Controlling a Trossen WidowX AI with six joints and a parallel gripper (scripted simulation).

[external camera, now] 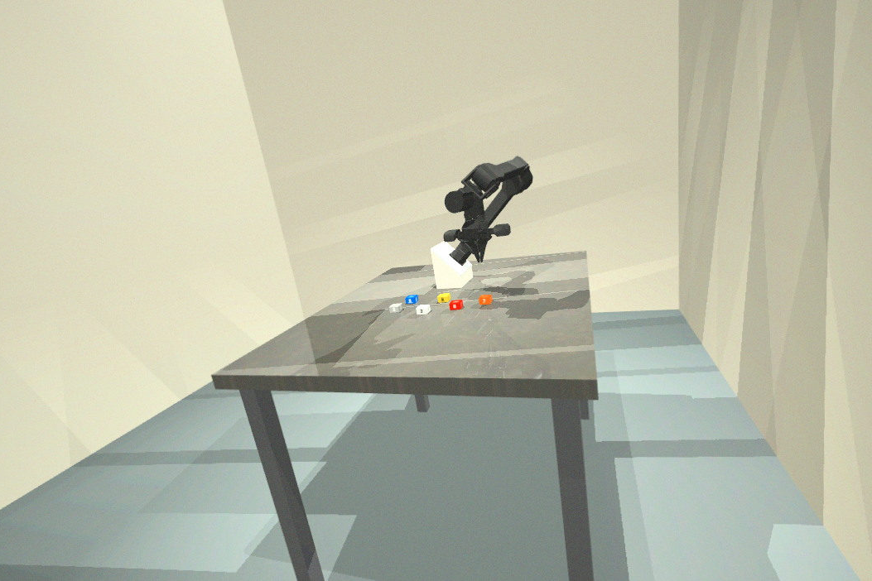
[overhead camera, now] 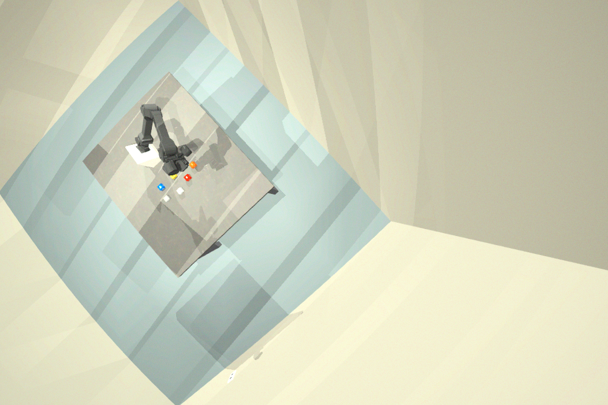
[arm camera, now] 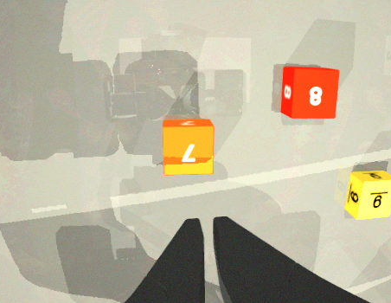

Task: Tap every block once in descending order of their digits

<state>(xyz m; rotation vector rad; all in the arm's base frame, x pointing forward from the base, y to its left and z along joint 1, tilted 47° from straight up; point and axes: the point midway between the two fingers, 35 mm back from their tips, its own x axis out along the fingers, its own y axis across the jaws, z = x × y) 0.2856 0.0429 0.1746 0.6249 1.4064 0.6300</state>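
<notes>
The orange block lies 12 cm below my gripper tip and 1 cm behind it. From my gripper tip the other things lie so: yellow block 15 cm to the right, 12 cm below, 5 cm behind; then white block 18 cm to the right, 12 cm below, 6 cm ahead; then red block 12 cm below, 8 cm to the right, 3 cm ahead.
</notes>
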